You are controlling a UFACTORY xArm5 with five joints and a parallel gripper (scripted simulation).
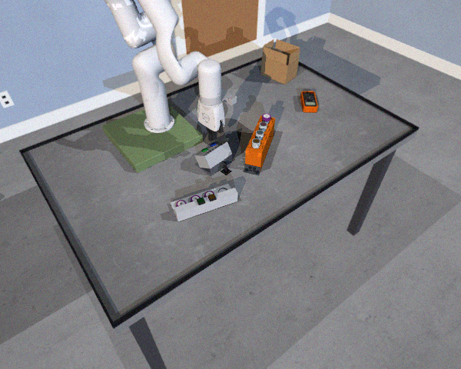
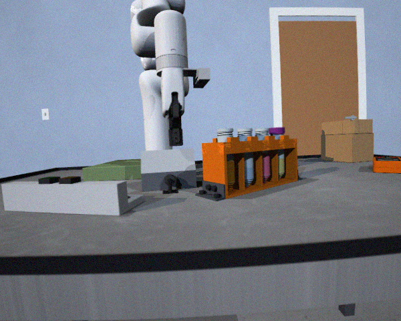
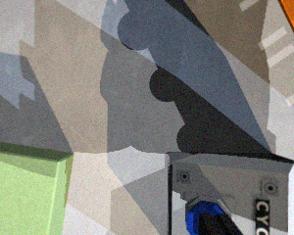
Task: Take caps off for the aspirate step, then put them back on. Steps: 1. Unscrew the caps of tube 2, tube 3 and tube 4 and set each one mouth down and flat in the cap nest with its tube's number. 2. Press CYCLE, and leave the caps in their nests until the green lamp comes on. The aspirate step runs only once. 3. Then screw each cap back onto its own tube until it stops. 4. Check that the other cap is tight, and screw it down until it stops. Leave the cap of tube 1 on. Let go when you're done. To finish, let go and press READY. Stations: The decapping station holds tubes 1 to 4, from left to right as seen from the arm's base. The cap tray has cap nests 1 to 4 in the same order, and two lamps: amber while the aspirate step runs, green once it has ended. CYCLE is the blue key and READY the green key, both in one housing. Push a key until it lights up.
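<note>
The blue CYCLE key lies 4 cm below my hand. Also, from my hand: tube (7 cm ahead, 19 cm to the left, 6 cm below); then green READY key (1 cm ahead, 4 cm to the right, 4 cm below); then grey key housing (2 cm ahead, 2 cm to the right, 6 cm below).
</note>
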